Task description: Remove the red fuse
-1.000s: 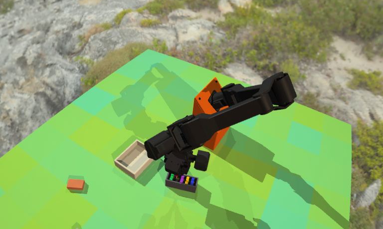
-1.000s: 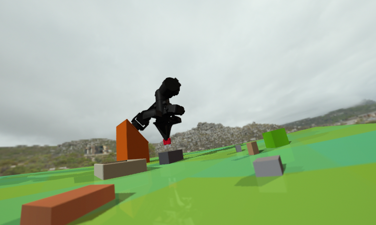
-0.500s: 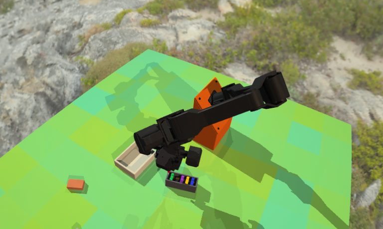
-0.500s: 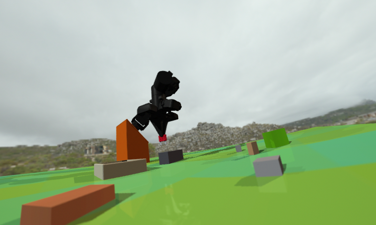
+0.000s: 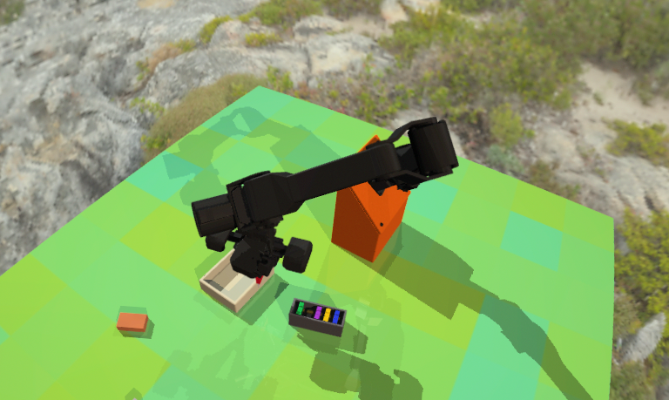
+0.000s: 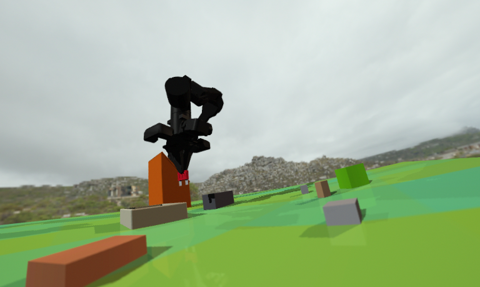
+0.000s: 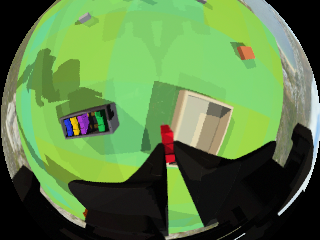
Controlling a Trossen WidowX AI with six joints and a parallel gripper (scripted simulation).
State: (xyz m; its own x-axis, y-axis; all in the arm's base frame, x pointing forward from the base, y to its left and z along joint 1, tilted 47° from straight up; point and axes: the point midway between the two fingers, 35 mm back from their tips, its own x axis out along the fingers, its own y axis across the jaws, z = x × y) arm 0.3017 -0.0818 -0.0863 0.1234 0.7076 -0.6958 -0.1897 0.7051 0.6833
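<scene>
Now: gripper tip 20 mm past the tray, 70 mm to the left of it and 100 mm above it. Also, from my gripper tip: green cube 340 mm ahead, 140 mm to the left, 80 mm below; then red fuse 10 mm below.
</scene>
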